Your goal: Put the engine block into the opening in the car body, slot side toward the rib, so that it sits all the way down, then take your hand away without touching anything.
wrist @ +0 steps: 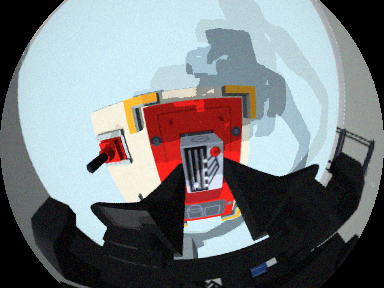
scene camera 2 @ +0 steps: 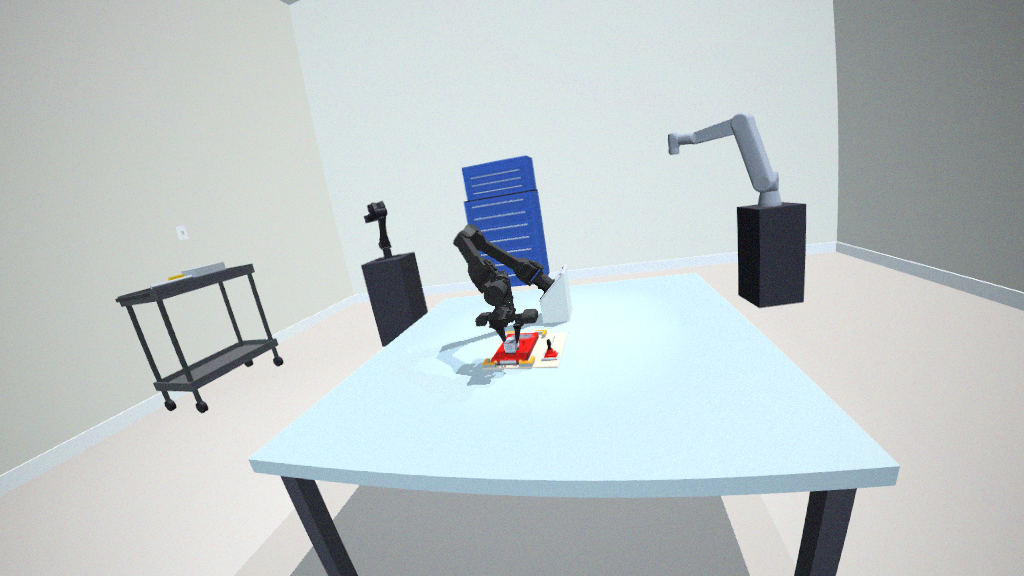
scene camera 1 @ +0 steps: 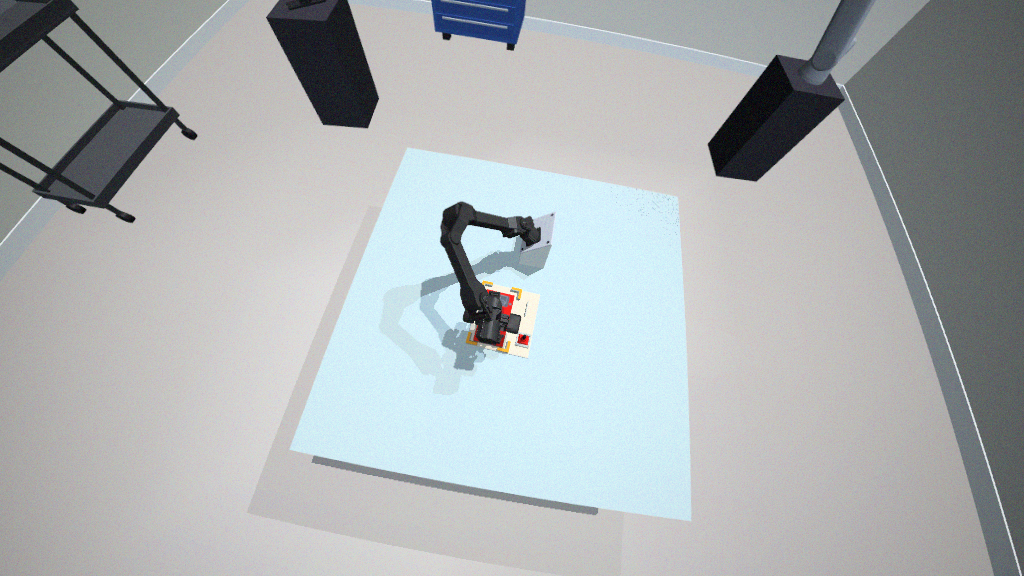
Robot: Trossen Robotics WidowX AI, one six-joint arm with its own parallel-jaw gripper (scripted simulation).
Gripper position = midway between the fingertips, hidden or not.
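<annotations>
There's a grey engine block point(wrist: 202, 156), and it's being carried by my gripper point(scene camera 2: 511, 343).
</annotations>
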